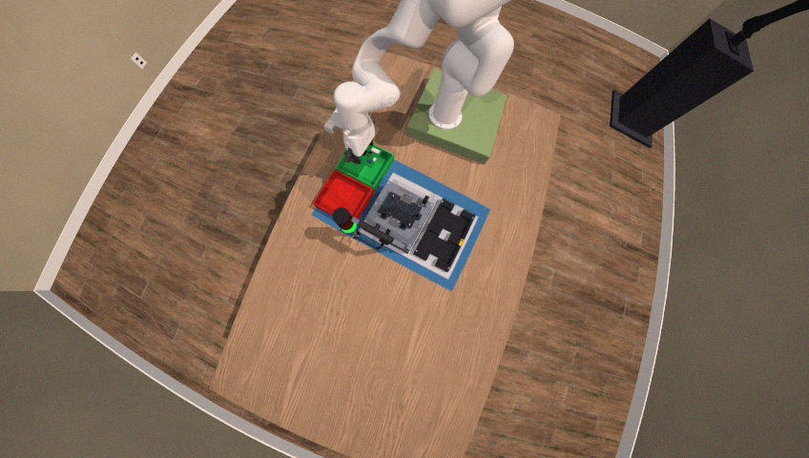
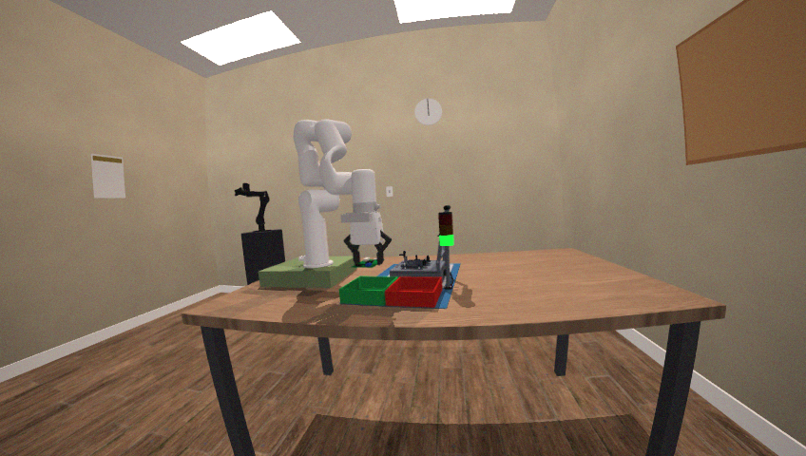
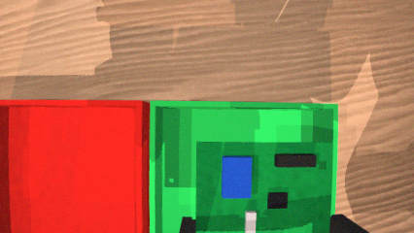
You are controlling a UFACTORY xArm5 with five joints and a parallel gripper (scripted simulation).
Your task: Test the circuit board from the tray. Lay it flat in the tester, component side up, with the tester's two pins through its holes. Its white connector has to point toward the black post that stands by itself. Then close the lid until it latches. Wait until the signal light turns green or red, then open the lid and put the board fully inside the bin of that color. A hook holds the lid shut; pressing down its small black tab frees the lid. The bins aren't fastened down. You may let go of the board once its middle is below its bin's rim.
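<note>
Right now my hand is 110 mm above the green bin. Also, from my hand: clear lid (240 mm ahead, 170 mm to the left, 60 mm above); green circuit board (10 mm below); red bin (150 mm ahead, 20 mm to the right, 110 mm below).
</note>
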